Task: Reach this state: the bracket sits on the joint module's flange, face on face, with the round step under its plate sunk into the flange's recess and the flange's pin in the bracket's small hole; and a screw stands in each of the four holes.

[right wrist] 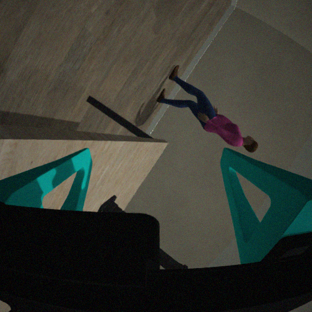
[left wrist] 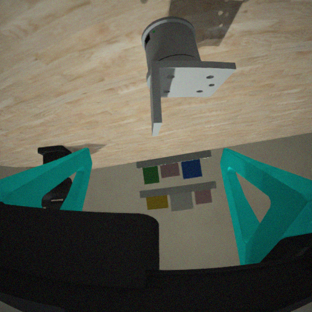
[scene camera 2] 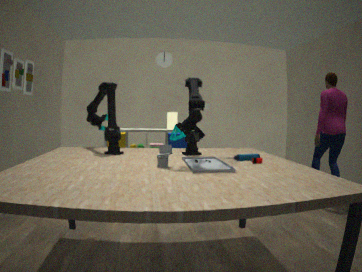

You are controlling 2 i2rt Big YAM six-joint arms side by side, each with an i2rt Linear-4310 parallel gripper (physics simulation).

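Frame: origin at the left arm's base, x back, y right, z up, level; centimetres.
Where they show: left gripper, fingertip midpoint: (scene camera 2: 171,140); left arm's base, origin of the base link: (scene camera 2: 191,154); right arm's base, origin of the base link: (scene camera 2: 113,153).
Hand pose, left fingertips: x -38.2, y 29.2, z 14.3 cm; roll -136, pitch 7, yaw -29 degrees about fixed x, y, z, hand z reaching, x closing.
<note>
Each offset is from my left fingertips to the top centre of the thing. "spot": to the spot under its first point.
The grey joint module @(dx -0.9, dy +5.2, dz -7.9 cm) (scene camera 2: 162,161) (left wrist: 172,47) stands upright on the table. The light grey L-shaped bracket (scene camera 2: 165,149) (left wrist: 192,80) sits on top of it, plate on the flange, its other leg standing up at one side. The plate's holes look dark and open in the left wrist view; the step, recess and pin are hidden. Small dark screws @(dx +3.9, dy -17.3, dz -12.8 cm) (scene camera 2: 196,161) lie in the grey tray @(dx -3.6, dy -19.6, dz -12.7 cm) (scene camera 2: 215,171). My left gripper (scene camera 2: 177,134) (left wrist: 155,155) is open and empty, behind and above the bracket, apart from it. My right gripper (scene camera 2: 104,123) (right wrist: 156,155) is open and empty, far from the parts.
A blue screwdriver @(spot: dx +0.1, dy -51.3, dz -12.1 cm) (scene camera 2: 247,157) lies right of the tray, with a small red and black piece @(dx -9.2, dy -49.9, dz -10.9 cm) (scene camera 2: 257,160) by it. A shelf (scene camera 2: 145,129) (left wrist: 177,190) with coloured boxes stands behind the table. A person (scene camera 2: 332,112) (right wrist: 225,130) in a pink top stands beyond the table.
</note>
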